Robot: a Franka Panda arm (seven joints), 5 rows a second.
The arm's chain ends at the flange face. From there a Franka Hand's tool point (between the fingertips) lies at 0.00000 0.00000 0.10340 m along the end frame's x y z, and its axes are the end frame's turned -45 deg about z.
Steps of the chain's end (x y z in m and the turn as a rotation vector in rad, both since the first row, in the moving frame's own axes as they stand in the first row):
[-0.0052 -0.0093 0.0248 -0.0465 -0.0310 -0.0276]
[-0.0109 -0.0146 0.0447 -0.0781 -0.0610 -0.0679]
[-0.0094 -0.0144 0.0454 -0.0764 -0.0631 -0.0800]
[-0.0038 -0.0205 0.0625 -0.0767 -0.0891 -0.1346]
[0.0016 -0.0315 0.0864 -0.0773 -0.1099 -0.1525]
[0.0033 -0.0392 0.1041 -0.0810 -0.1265 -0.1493]
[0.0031 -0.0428 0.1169 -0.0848 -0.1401 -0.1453]
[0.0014 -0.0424 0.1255 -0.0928 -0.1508 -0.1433]
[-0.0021 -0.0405 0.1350 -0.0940 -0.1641 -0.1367]
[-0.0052 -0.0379 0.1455 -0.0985 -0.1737 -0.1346]
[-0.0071 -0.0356 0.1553 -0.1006 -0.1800 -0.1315]
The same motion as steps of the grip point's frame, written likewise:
[-0.0027 -0.0090 0.0246 -0.0110 -0.0548 -0.0276]
[-0.0075 -0.0164 0.0442 -0.0121 -0.0984 -0.0679]
[-0.0066 -0.0155 0.0449 -0.0094 -0.0986 -0.0800]
[-0.0003 -0.0173 0.0618 0.0088 -0.1172 -0.1346]
[0.0096 -0.0225 0.0855 0.0231 -0.1324 -0.1525]
[0.0147 -0.0276 0.1029 0.0322 -0.1467 -0.1493]
[0.0159 -0.0309 0.1155 0.0391 -0.1590 -0.1453]
[0.0130 -0.0319 0.1239 0.0410 -0.1723 -0.1433]
[0.0081 -0.0339 0.1332 0.0496 -0.1825 -0.1367]
[0.0030 -0.0346 0.1434 0.0532 -0.1925 -0.1346]
[-0.0005 -0.0346 0.1531 0.0561 -0.1984 -0.1315]

